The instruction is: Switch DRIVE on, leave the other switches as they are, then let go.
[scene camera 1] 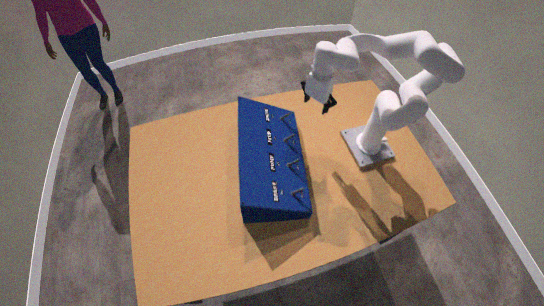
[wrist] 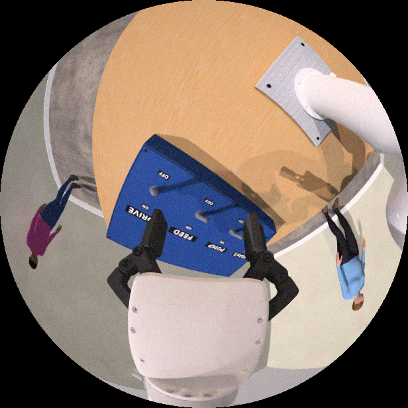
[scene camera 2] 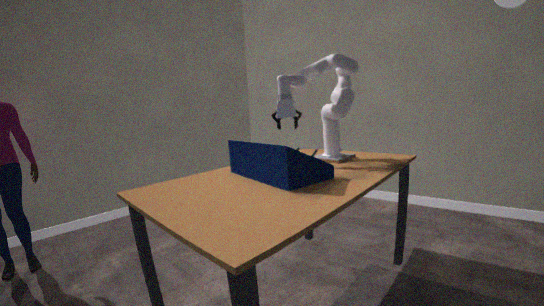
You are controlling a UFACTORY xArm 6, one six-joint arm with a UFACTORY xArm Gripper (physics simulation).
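Frame: origin at the arm's base, x right, y ahead, z up, level; centimetres.
Where they show: gripper, fingertip midpoint: [scene camera 1: 315, 106] [scene camera 2: 287, 128]; arm's base at its link origin: [scene camera 1: 368, 144] [scene camera 2: 332, 155].
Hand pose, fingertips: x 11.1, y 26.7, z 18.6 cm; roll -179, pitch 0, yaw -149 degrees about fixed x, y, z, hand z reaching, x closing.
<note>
Each offset is from my fingertips to the centre of the thing. Level surfaces: height alone.
The blue sloped switch box @(dx -10.3, dy +21.5, dz -14.5 cm) [scene camera 1: 255, 160] [scene camera 2: 260, 161] [wrist: 131, 192] stands on the table. The DRIVE switch @(dx +6.1, dy +9.9, dz -9.6 cm) [scene camera 1: 286, 118] [wrist: 154, 190] is at its far end in the scene camera 1 view; its grey lever appears to be on the OFF side. The FEED switch @(dx -5.8, dy +11.9, dz -9.6 cm) [scene camera 1: 290, 140] [wrist: 202, 217], PUMP switch @(dx -17.6, dy +13.9, dz -9.6 cm) [scene camera 1: 293, 166] [wrist: 236, 233] and BRAKE switch @(dx -29.5, dy +15.8, dz -9.6 cm) [scene camera 1: 298, 194] look set the same way. A finger covers the BRAKE lever in the wrist view. My gripper [scene camera 1: 316, 106] [scene camera 2: 287, 127] [wrist: 204, 218] is open and empty, well above the box near its DRIVE end, touching no lever.
The wooden table @(dz -20.7 cm) [scene camera 1: 185, 200] [scene camera 2: 200, 210] [wrist: 165, 70] carries the box and the arm's grey base plate [scene camera 1: 354, 142] [wrist: 280, 85]. A person in a magenta top [scene camera 1: 72, 17] [scene camera 2: 15, 130] [wrist: 39, 234] stands beyond the table. A person in a light blue top [wrist: 351, 272] shows in the wrist view.
</note>
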